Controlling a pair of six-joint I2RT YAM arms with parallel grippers.
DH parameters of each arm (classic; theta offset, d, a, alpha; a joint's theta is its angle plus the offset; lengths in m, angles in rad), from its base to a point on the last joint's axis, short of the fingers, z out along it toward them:
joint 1: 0 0.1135 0.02 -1.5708
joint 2: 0 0 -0.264 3.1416
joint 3: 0.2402 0 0.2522 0
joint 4: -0.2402 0 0.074 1.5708
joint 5: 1.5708 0 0 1.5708
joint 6: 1.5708 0.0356 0 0
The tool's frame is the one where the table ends.
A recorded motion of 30 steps. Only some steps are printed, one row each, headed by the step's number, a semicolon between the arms.
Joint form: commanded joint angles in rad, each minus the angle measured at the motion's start. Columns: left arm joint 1, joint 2, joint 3, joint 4, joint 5, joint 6; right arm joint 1, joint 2, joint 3, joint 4, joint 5, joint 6.
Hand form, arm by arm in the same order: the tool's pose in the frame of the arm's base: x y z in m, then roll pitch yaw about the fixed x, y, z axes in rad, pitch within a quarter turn. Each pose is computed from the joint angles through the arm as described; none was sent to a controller.
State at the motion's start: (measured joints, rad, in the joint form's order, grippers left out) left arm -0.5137 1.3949 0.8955 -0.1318 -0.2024 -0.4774; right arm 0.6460 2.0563 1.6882 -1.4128 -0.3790 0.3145
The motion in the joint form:
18: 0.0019 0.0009 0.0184 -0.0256 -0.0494 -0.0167; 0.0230 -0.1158 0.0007 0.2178 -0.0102 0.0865
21: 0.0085 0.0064 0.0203 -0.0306 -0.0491 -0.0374; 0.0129 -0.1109 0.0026 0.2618 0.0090 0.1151
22: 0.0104 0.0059 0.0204 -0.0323 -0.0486 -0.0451; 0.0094 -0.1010 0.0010 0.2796 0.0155 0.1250
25: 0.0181 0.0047 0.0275 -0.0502 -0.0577 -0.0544; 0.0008 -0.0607 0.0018 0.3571 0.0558 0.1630
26: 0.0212 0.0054 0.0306 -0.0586 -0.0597 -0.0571; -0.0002 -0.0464 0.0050 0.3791 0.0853 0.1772
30: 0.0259 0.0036 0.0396 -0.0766 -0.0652 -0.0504; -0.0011 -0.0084 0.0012 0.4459 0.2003 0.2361
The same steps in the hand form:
18: 0.2711 -0.1421 0.2484 -2.7337 0.8899 -2.8356; 0.2904 0.2468 0.2507 2.7353 -0.0329 -2.8423
21: 0.2726 -0.1406 0.2470 -2.7204 0.8756 -2.8070; 0.2976 0.2467 0.2498 2.7380 0.0009 -2.8815
22: 0.2727 -0.1401 0.2470 -2.7130 0.8715 -2.7953; 0.3010 0.2474 0.2460 2.7413 0.0054 -2.8952
25: 0.2735 -0.1374 0.2482 -2.7198 0.8655 -2.7801; 0.3147 0.2518 0.2322 2.7606 0.0420 -2.9461
26: 0.2739 -0.1365 0.2483 -2.7252 0.8614 -2.7779; 0.3191 0.2534 0.2277 2.7810 0.0594 -2.9656
30: 0.2743 -0.1349 0.2503 -2.7441 0.8619 -2.7872; 0.3304 0.2564 0.2125 2.8620 0.1171 -3.0417

